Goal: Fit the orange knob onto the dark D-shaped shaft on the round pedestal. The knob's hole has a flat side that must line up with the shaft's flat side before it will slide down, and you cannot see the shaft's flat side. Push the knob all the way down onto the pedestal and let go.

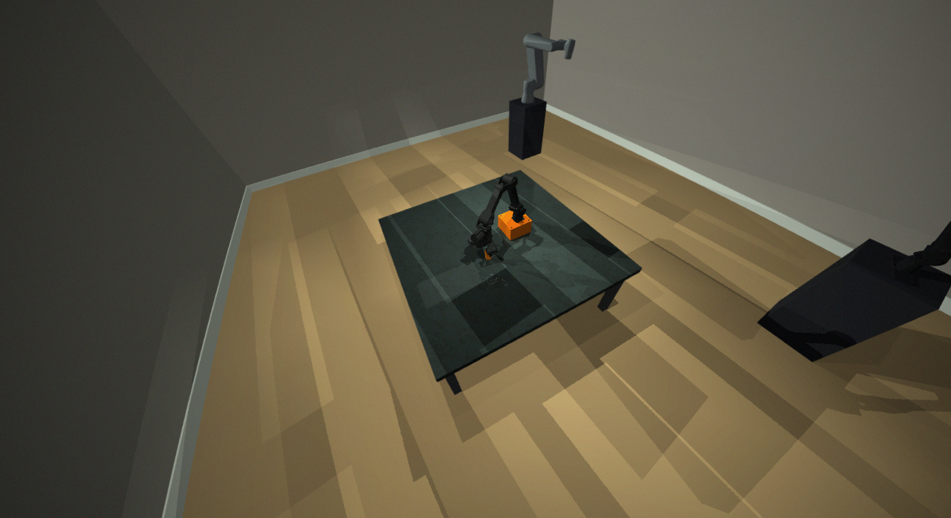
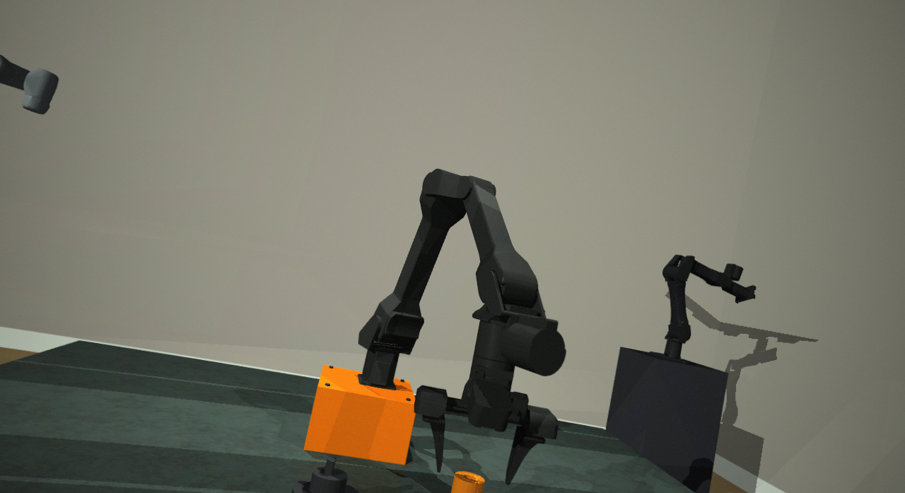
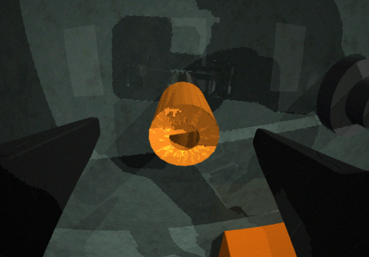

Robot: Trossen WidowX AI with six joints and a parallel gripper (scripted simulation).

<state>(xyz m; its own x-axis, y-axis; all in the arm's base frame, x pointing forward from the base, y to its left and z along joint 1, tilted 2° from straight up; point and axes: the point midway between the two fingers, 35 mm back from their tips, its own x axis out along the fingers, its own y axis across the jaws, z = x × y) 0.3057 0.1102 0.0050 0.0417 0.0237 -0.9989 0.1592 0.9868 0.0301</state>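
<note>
Right now my gripper tip is 10 mm past the orange knob and 30 mm above it. From my gripper tip the other things lie so: round dark pedestal (10 mm behind, 180 mm to the right, 30 mm below).
</note>
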